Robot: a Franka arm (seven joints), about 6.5 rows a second.
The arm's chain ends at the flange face. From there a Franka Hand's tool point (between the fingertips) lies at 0.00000 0.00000 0.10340 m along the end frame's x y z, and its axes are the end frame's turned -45 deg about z.
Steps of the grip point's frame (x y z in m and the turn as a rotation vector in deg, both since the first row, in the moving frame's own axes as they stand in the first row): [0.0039, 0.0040, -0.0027, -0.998, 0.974, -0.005]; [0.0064, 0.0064, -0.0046, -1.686, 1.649, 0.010]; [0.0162, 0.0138, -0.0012, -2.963, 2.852, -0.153]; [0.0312, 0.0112, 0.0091, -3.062, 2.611, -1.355]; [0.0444, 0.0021, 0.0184, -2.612, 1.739, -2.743]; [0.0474, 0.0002, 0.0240, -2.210, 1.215, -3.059]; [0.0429, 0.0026, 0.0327, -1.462, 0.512, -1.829]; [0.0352, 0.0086, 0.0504, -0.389, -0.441, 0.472]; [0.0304, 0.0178, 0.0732, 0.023, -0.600, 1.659]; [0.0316, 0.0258, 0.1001, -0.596, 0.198, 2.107]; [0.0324, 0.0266, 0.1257, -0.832, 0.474, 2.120]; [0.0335, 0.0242, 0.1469, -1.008, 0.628, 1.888]
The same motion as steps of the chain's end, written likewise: [0.0031, 0.0000, -0.0027, -0.017, 1.394, -0.005]; [0.0048, 0.0000, -0.0045, -0.026, 2.358, 0.010]; [0.0138, -0.0018, -0.0009, -0.078, 4.112, -0.153]; [0.0227, -0.0146, 0.0094, -0.319, 4.011, -1.355]; [0.0273, -0.0309, 0.0186, -0.617, 3.077, -2.743]; [0.0293, -0.0345, 0.0241, -0.704, 2.422, -3.059]; [0.0296, -0.0297, 0.0327, -0.672, 1.396, -1.829]; [0.0310, -0.0199, 0.0504, -0.587, -0.037, 0.472]; [0.0349, -0.0096, 0.0732, -0.408, -0.441, 1.659]; [0.0396, -0.0046, 0.1001, -0.281, 0.561, 2.107]; [0.0401, -0.0046, 0.1257, -0.253, 0.923, 2.120]; [0.0387, -0.0071, 0.1469, -0.269, 1.157, 1.888]
